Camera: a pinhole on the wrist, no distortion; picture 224 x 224 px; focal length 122.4 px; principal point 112.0 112.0 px. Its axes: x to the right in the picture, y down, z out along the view. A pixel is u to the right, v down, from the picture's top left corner.
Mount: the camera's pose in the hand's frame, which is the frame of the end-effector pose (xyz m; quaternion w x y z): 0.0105 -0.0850 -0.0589 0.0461 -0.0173 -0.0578 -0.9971
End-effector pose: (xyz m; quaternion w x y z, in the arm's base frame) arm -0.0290 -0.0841 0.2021 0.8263 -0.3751 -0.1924 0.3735
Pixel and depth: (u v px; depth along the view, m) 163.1 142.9 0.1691
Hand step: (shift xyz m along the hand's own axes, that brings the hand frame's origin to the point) -0.0508 -0.1138 0.1166
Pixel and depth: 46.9 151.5 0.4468
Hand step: 0.2736 -0.1540 0.3916
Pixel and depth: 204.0 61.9 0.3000
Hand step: -0.2167 0.0512 0.2339
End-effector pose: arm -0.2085 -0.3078 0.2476 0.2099 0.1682 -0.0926 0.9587
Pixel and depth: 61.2 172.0 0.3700
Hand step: 0.1911 -0.2073 0.3229
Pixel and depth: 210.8 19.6 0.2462
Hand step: -0.1975 0.1097 0.1723
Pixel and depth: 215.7 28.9 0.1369
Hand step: -0.1097 0.0125 0.0711
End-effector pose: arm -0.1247 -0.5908 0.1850 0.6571 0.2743 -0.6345 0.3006
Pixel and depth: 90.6 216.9 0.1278
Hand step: 0.0468 -0.1764 0.0795
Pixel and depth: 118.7 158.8 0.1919
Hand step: 0.0125 -0.1361 0.1404
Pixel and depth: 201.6 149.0 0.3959
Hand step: -0.2551 -0.1832 0.3593
